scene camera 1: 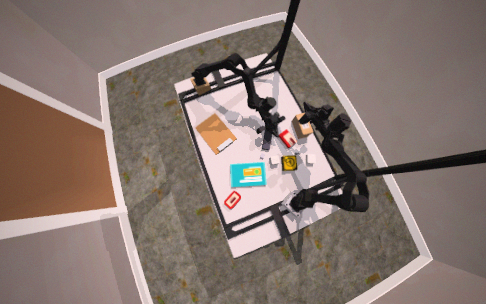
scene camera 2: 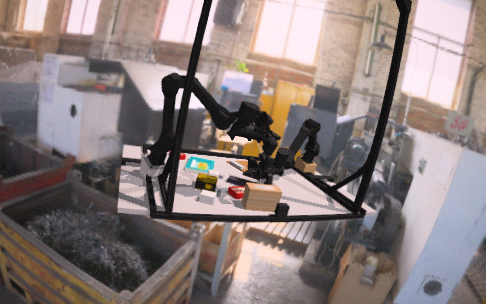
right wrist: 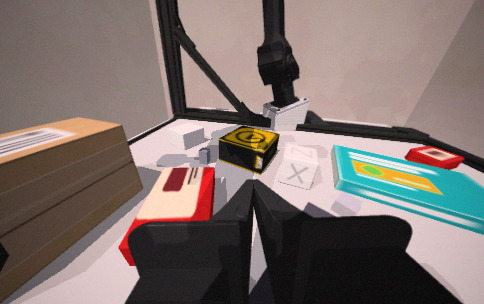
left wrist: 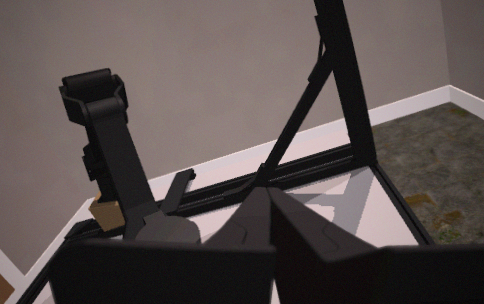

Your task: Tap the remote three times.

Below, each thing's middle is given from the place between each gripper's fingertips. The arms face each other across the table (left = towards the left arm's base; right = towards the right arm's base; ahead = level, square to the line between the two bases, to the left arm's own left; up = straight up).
Now: the white cube [right wrist: 185, 136] 22 cm to the left of my right hand, 10 cm behind it and 5 cm below it. The rest, counted from my right hand: clipboard [scene camera 1: 217, 135] 28 cm ahead, 27 cm to the right, 6 cm below; red-framed tag [right wrist: 427, 155] 43 cm ahead, 13 cm to the left, 6 cm below.
I see the white cube 26 cm to the left of my left hand, 26 cm below it and 4 cm ahead of it. Also, from my left hand: clipboard 41 cm ahead, 27 cm below, 24 cm to the right; red-framed tag 57 cm ahead, 27 cm below, 16 cm to the left.
